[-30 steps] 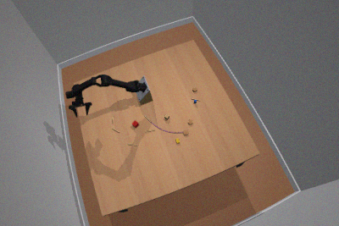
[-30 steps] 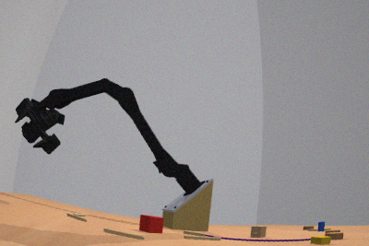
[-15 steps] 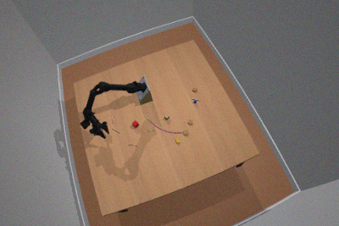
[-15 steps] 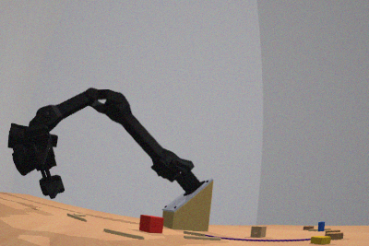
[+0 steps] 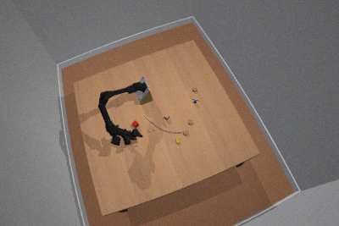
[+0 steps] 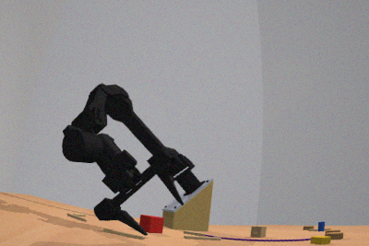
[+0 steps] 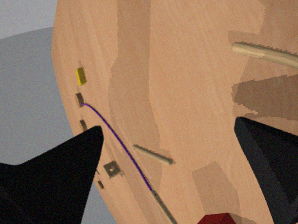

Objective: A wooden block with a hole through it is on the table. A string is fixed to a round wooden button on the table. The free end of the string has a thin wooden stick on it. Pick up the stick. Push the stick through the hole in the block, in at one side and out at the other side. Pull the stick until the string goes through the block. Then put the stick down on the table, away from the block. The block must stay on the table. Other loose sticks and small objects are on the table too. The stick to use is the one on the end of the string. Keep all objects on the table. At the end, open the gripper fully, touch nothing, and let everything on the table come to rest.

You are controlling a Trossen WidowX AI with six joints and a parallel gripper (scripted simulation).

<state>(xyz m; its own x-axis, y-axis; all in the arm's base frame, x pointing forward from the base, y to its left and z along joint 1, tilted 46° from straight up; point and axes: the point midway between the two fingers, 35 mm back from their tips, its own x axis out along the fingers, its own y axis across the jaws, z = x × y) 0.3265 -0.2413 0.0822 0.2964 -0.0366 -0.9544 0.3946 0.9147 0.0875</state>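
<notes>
Right now the wooden block is 80 mm behind my gripper tip, 270 mm to the left of it and 20 mm below it. From my gripper tip the other things lie so: yellow piece (150 mm ahead, 260 mm to the left, 30 mm below); red cube (140 mm behind, 10 mm to the left, 20 mm below); thin wooden stick (130 mm behind, 130 mm to the left, 30 mm below).
</notes>
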